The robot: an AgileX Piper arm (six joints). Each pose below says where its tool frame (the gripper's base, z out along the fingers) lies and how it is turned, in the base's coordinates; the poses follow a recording.
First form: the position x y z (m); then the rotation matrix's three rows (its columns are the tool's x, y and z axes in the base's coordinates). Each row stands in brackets.
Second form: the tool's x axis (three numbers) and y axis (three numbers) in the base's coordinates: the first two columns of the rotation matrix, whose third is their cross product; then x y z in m. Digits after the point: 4 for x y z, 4 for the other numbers.
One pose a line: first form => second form
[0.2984 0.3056 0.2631], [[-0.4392 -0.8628 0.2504], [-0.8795 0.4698 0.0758], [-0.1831 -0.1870 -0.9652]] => -0.4392 -0.8795 -0.1831 -0.8628 0.4698 -0.1870 0.2984 0.3056 0.2631
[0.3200 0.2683 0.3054], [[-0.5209 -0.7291 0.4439], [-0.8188 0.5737 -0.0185], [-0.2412 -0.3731 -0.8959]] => -0.5209 -0.8188 -0.2412 -0.7291 0.5737 -0.3731 0.3200 0.2683 0.3054
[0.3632 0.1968 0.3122], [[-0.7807 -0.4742 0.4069], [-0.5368 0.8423 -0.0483], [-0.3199 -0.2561 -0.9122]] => -0.7807 -0.5368 -0.3199 -0.4742 0.8423 -0.2561 0.3632 0.1968 0.3122
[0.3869 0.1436 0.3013], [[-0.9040 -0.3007 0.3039], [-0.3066 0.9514 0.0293], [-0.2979 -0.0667 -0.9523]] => -0.9040 -0.3066 -0.2979 -0.3007 0.9514 -0.0667 0.3869 0.1436 0.3013
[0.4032 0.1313 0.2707], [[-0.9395 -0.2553 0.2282], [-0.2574 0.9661 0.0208], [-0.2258 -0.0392 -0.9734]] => -0.9395 -0.2574 -0.2258 -0.2553 0.9661 -0.0392 0.4032 0.1313 0.2707
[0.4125 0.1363 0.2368], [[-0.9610 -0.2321 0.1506], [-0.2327 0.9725 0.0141], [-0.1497 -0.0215 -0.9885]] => -0.9610 -0.2327 -0.1497 -0.2321 0.9725 -0.0215 0.4125 0.1363 0.2368
